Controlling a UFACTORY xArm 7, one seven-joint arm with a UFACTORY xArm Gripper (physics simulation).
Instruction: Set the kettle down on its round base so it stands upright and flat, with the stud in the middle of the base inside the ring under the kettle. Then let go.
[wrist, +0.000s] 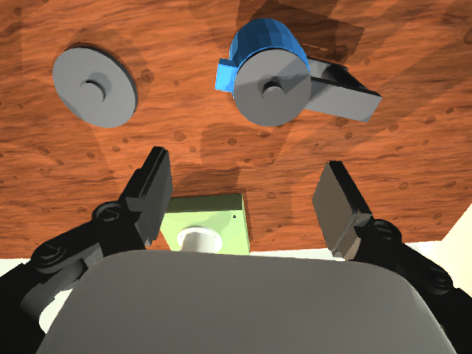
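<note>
The kettle (268, 37) has a blue body, a grey lid with a small knob, a short blue spout on the left and a grey handle on the right. It stands upright on the wooden table in the upper middle of the wrist view. The round grey base (112, 110) with a stud in its middle lies flat at the upper left, apart from the kettle. My gripper (245, 174) is open, with nothing between its fingers, above the table and below the kettle in the view. The kettle's underside and its ring are hidden.
A light green block (227, 232) with a white round part on it stands at the lower middle, partly hidden by the gripper's body and near the left finger. The wooden table's (420, 190) edge shows along the bottom and at the lower right.
</note>
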